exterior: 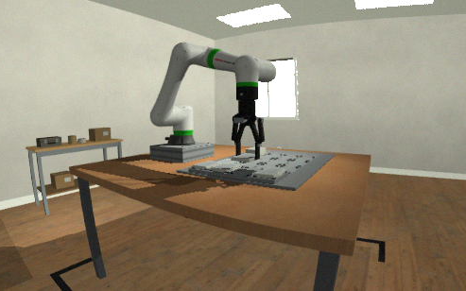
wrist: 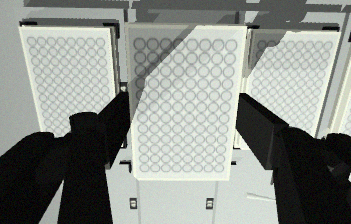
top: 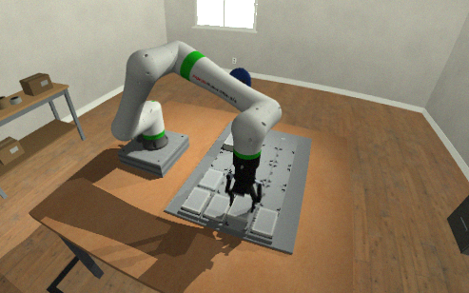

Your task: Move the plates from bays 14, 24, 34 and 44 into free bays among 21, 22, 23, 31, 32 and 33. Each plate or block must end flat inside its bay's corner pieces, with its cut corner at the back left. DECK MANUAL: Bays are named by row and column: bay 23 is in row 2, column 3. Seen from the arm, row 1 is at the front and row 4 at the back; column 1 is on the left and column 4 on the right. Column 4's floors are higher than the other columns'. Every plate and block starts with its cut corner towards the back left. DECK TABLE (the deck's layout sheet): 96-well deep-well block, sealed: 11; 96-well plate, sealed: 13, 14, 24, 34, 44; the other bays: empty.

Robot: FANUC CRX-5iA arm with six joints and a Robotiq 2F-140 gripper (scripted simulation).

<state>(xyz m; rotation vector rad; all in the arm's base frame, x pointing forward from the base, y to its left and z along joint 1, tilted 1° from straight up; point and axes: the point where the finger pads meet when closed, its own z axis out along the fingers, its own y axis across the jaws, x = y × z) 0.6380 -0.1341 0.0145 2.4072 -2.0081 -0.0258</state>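
Right now the sealed deep-well block is 300 mm behind my hand, 450 mm to the left of it and 80 mm below it. Also, from my hand: bay label 43 (30 mm ahead, 170 mm to the left, 100 mm below); sealed 96-well plate (240 mm behind, 120 mm to the left, 90 mm below).
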